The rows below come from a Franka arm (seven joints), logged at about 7 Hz.
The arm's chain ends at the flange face. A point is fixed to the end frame.
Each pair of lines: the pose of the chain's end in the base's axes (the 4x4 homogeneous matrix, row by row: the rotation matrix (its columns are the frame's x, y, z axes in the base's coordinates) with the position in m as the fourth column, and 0 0 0 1 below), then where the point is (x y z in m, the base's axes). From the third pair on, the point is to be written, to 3 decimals.
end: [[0.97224 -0.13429 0.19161 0.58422], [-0.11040 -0.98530 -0.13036 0.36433], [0.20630 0.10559 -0.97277 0.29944], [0 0 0 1]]
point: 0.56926 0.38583 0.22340
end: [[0.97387 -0.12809 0.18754 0.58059], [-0.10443 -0.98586 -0.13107 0.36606], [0.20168 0.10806 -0.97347 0.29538], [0 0 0 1]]
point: 0.56513 0.38733 0.21938
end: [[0.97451 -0.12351 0.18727 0.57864], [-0.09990 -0.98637 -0.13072 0.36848], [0.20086 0.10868 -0.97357 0.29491], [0 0 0 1]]
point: 0.563 0.390 0.219
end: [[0.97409 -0.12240 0.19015 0.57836], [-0.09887 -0.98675 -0.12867 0.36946], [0.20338 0.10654 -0.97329 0.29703], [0 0 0 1]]
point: 0.563 0.391 0.221
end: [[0.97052 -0.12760 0.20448 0.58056], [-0.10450 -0.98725 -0.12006 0.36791], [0.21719 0.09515 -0.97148 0.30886], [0 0 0 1]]
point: 0.566 0.390 0.233
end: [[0.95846 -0.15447 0.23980 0.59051], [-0.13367 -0.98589 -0.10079 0.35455], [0.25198 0.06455 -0.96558 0.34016], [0 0 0 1]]
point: 0.580 0.379 0.264
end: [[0.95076 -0.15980 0.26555 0.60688], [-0.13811 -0.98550 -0.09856 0.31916], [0.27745 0.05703 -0.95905 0.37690], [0 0 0 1]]
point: 0.598 0.344 0.301
